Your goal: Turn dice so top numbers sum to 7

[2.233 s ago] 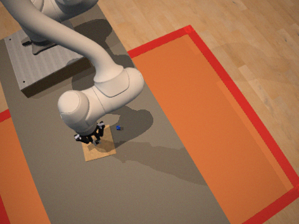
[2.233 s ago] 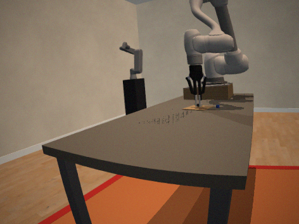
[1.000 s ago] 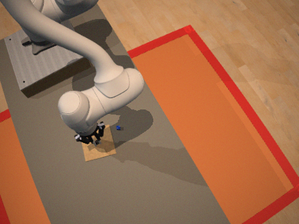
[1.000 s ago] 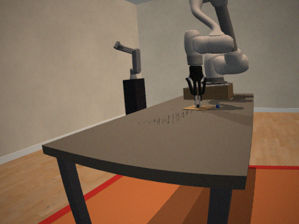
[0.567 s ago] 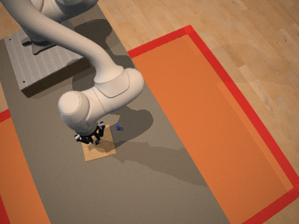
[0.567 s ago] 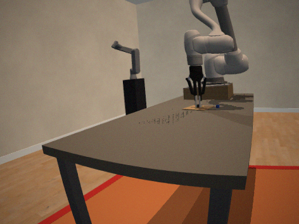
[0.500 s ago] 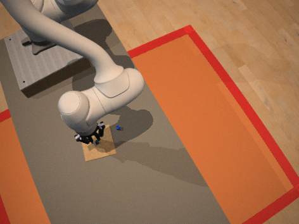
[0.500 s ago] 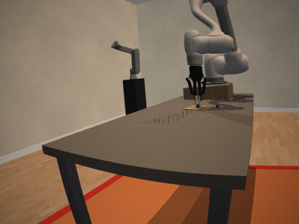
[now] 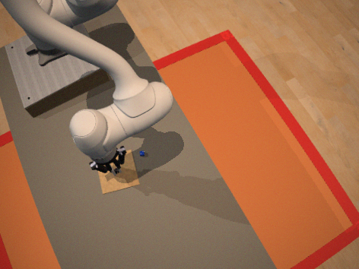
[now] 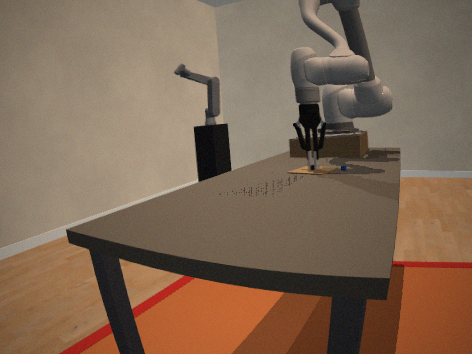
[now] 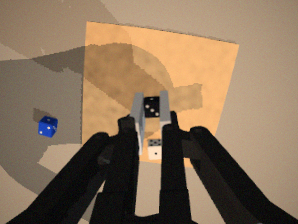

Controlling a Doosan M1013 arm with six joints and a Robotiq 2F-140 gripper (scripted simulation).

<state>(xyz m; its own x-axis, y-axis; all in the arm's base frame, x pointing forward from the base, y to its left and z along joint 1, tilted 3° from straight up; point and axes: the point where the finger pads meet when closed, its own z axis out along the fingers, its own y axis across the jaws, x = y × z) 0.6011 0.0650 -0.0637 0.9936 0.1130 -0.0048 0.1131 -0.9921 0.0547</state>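
Now: the black die 30 mm below my hand. The rest, counted from my hand: tan mat 40 mm below; white die 50 mm behind, 30 mm below, 10 mm to the right; blue die 110 mm to the left, 30 mm below, 30 mm behind.
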